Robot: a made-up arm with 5 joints.
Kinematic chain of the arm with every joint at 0, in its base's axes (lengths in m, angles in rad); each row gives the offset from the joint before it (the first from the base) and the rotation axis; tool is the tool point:
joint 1: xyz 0 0 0.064 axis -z
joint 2: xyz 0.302 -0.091 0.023 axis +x
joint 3: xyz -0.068 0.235 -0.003 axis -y
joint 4: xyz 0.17 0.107 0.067 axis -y
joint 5: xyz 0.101 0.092 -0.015 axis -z
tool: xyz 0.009 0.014 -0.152
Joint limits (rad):
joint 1: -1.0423..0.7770
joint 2: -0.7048..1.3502
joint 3: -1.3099..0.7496
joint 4: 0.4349..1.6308
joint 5: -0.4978..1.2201
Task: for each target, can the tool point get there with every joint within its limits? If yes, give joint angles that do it. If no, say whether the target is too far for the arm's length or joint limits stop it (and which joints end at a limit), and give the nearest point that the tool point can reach.
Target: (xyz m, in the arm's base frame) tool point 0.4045 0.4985 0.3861
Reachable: yes | joints -0.4385 0.3177 0.0553 1.4116 0.2373
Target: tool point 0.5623 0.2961 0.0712
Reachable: yes | joints 0.2542 0.4954 -0.7710 0.5415 -0.1386
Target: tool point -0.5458 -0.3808 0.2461
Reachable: no: joint limits stop it (at a limit: joint 1, joint 2, joint 3, joint 4, joint 5) | nearest point -0.0019 -0.4913 0.5865 | short by 0.651 m
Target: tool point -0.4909 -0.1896 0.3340
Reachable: no: joint limits stop it (at a limit: joint 1, joint 2, joint 3, joint 4, joint 5) | nearest point -0.0019 -0.4913 0.5865 | short by 0.628 m
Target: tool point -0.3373 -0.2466 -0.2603
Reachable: no: joint limits stop it (at a limit: joint 1, joint 2, joint 3, joint 4, joint 5) | nearest point 0.2149 -0.1945 -0.4561 | short by 0.588 m
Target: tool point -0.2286 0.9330 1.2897
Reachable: no: too far | nearest point 0.0299 0.4625 0.5600 | short by 0.906 m
